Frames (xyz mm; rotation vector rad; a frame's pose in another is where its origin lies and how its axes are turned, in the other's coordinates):
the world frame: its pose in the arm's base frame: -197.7 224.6 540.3 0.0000 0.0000 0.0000
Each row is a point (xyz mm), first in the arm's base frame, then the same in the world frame.
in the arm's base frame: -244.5 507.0 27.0
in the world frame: -46.8 282.4 -513.3
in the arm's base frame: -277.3 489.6 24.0
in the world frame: -79.6 265.0 -516.3
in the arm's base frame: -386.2 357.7 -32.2
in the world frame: -188.5 133.1 -572.5
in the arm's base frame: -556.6 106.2 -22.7
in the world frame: -358.9 -118.4 -563.0
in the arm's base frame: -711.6 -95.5 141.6
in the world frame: -513.9 -320.1 -398.7
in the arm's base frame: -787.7 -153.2 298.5
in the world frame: -590.0 -377.8 -241.8
